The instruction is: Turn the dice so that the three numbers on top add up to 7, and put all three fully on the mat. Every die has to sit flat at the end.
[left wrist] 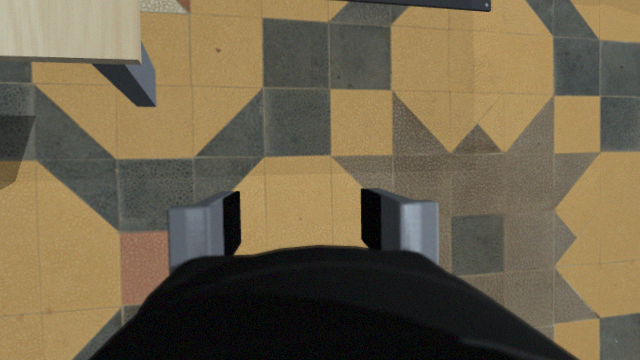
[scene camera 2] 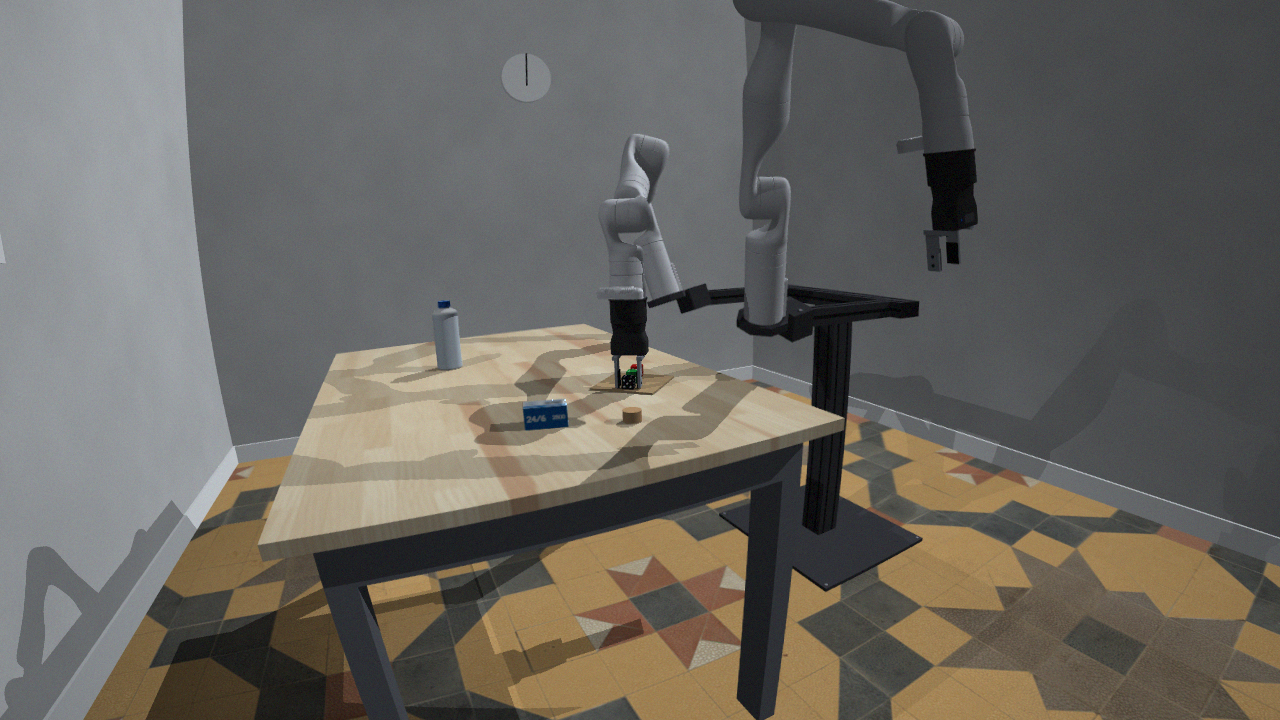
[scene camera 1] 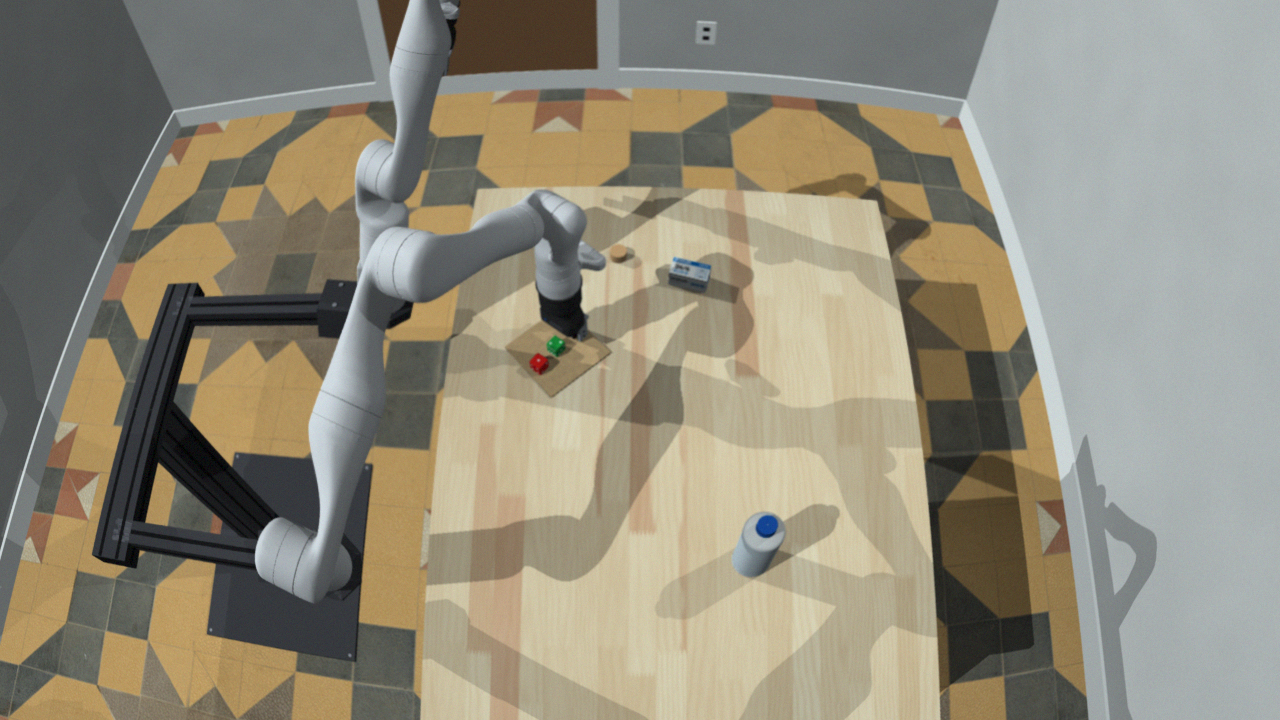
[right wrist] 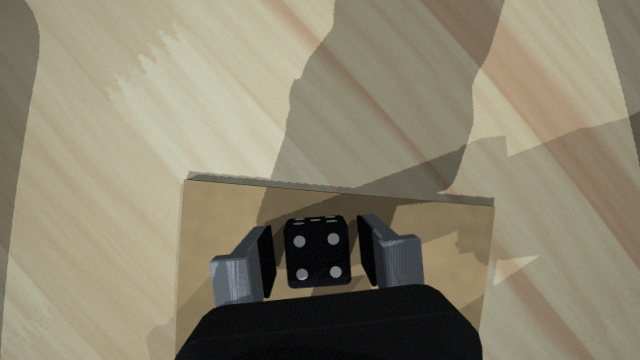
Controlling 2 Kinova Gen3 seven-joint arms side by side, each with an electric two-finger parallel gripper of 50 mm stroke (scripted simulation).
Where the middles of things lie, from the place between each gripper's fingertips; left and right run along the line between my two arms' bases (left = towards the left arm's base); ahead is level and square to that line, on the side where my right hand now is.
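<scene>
Black die (right wrist: 317, 253): 10 mm below my right hand (scene camera 2: 628, 386). Positions counted from my right hand: white bottle (scene camera 1: 759, 542), 60 mm above, 340 mm ahead, 420 mm to the right; brown square mat (scene camera 1: 578, 357), 20 mm below, 30 mm behind, 40 mm to the right; staples box (scene camera 2: 546, 414), 210 mm ahead and 140 mm to the left.
Counted from my left hand (scene camera 2: 944, 266), the black die is 270 mm below, 360 mm ahead and 480 mm to the right. From the same hand, the brown square mat is 280 mm below, 330 mm ahead and 520 mm to the right; the staples box, 260 mm below, 560 mm ahead and 340 mm to the right; the white bottle, 200 mm below, 690 mm ahead and 900 mm to the right.
</scene>
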